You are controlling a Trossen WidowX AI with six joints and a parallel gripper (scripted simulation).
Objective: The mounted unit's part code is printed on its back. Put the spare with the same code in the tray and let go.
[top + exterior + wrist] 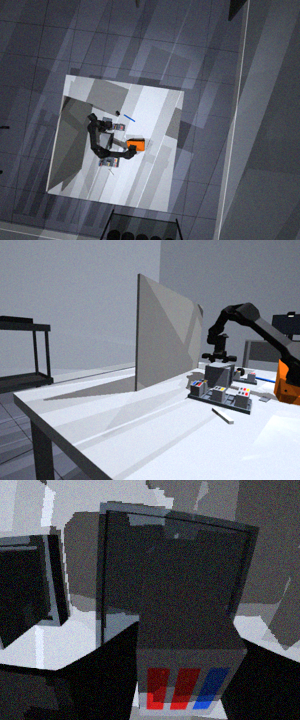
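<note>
Now: the dark grey spare block 30 mm above my gripper tip. The rest, counted from my gripper tip: blue pen (230 mm behind, 100 mm to the right, 20 mm below); grey tray (30 mm below); grey mounted unit (180 mm to the left, 60 mm behind, 20 mm above).
</note>
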